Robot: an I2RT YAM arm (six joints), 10 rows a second.
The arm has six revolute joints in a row. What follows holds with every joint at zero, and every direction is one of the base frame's. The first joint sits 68 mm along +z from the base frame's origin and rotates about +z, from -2.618 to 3.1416 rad. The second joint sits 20 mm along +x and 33.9 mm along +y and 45.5 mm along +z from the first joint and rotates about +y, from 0 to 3.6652 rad. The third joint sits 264 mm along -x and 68.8 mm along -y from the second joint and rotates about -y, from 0 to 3.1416 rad. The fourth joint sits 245 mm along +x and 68.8 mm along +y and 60 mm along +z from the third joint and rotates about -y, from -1.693 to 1.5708 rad. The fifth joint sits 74 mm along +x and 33.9 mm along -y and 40.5 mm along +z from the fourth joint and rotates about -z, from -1.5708 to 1.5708 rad. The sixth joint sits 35.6 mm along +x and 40.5 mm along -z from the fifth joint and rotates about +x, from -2.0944 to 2.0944 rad. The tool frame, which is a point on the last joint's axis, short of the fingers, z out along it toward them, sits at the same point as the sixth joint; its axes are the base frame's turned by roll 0, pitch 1.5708 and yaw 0 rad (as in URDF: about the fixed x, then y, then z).
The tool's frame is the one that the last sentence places.
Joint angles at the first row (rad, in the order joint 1, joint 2, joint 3, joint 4, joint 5, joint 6):
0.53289, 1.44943, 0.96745, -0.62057, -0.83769, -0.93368
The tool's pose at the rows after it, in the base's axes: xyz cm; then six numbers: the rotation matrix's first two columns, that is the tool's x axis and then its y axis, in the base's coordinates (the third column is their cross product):
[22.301 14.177 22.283 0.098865 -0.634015 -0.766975 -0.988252 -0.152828 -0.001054]
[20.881 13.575 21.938 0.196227 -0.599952 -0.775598 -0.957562 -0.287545 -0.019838]
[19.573 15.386 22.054 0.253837 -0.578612 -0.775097 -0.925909 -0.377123 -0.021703]
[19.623 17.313 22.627 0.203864 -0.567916 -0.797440 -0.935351 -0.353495 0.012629]
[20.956 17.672 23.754 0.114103 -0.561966 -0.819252 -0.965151 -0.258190 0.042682]
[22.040 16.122 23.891 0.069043 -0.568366 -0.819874 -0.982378 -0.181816 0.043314]
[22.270 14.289 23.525 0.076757 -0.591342 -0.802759 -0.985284 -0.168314 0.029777]
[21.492 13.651 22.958 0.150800 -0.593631 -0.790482 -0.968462 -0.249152 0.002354]
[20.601 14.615 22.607 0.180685 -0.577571 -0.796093 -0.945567 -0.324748 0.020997]
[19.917 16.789 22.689 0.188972 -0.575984 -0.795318 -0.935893 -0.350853 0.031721]
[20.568 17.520 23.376 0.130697 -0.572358 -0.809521 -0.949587 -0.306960 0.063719]
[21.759 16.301 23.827 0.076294 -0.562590 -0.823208 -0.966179 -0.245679 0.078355]
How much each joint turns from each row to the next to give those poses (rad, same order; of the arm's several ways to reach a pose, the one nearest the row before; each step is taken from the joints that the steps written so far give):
-0.06501, -0.01628, -0.01441, -0.11513, 0.02059, -0.16816
-0.00051, -0.01221, -0.01511, -0.12184, -0.04872, -0.19596
0.08969, 0.00017, 0.00528, -0.00982, -0.00019, -0.00843
0.06047, 0.01616, 0.02602, 0.07682, -0.01819, 0.14664
-0.01865, 0.00848, 0.03814, 0.06802, -0.01340, 0.14809
-0.06923, -0.00882, -0.00353, 0.00567, 0.00255, 0.01431
-0.06339, -0.00869, -0.01080, -0.06767, 0.01128, -0.09413
-0.00884, -0.00250, -0.01408, -0.08399, -0.00157, -0.15107
0.04856, 0.01316, -0.00072, -0.03583, -0.01946, -0.04254
0.08784, 0.00816, 0.00601, 0.06509, 0.01285, 0.09408
0.00768, 0.01480, 0.03294, 0.03611, -0.01590, 0.10019
-0.06403, 0.00211, 0.01637, -0.00735, -0.02648, 0.01729

